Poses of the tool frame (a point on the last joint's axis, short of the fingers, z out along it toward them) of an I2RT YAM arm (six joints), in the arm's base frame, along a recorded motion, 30 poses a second.
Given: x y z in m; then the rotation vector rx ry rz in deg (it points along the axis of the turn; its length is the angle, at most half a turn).
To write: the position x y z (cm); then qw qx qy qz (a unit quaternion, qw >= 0). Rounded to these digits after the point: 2 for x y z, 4 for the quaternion.
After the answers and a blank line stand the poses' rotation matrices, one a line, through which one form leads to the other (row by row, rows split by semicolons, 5 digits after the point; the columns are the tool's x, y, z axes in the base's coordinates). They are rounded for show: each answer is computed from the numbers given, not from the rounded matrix.
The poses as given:
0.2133 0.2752 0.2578 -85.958 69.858 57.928
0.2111 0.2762 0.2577 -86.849 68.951 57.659
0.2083 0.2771 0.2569 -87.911 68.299 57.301
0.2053 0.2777 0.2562 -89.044 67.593 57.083
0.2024 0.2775 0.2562 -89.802 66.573 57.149
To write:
21.33 27.52 25.78 0.4618 -0.6100 0.4957 0.4111
21.11 27.62 25.77 0.4619 -0.6163 0.4893 0.4092
20.83 27.71 25.69 0.4602 -0.6234 0.4843 0.4063
20.53 27.77 25.62 0.4577 -0.6307 0.4788 0.4043
20.24 27.75 25.62 0.4575 -0.6360 0.4715 0.4048

0.17057 -0.98438 -0.04366; -0.22512 -0.08207 0.97087; -0.95928 -0.15577 -0.23560
0.18632 -0.98109 -0.05238; -0.22518 -0.09454 0.96972; -0.95634 -0.16888 -0.23853
0.20069 -0.97776 -0.06087; -0.22988 -0.10740 0.96728; -0.95230 -0.18013 -0.24632
0.21458 -0.97407 -0.07177; -0.23383 -0.12258 0.96452; -0.94830 -0.19018 -0.25407
0.22769 -0.97015 -0.08346; -0.22943 -0.13674 0.96367; -0.94632 -0.20027 -0.25372

